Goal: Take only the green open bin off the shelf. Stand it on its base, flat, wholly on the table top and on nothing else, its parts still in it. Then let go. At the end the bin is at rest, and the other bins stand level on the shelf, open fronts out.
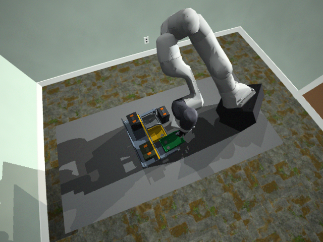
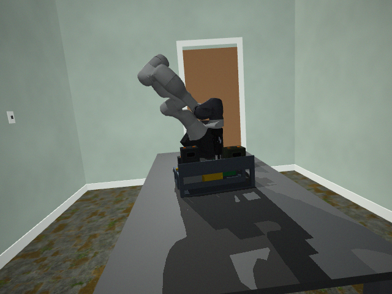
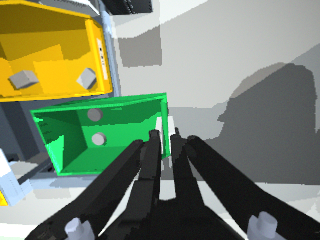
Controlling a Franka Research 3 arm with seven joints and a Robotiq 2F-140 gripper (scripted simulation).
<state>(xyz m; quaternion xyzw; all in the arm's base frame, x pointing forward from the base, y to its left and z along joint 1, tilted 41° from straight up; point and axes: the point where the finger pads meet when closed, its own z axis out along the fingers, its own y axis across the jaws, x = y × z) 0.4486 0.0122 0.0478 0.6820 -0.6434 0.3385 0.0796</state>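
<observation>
The green open bin is 8 cm ahead of my hand and 2 cm below it. Also, from my hand: yellow rail 22 cm ahead, 13 cm to the right, 3 cm above; then yellow bin 17 cm ahead, 12 cm to the right, 3 cm below.
</observation>
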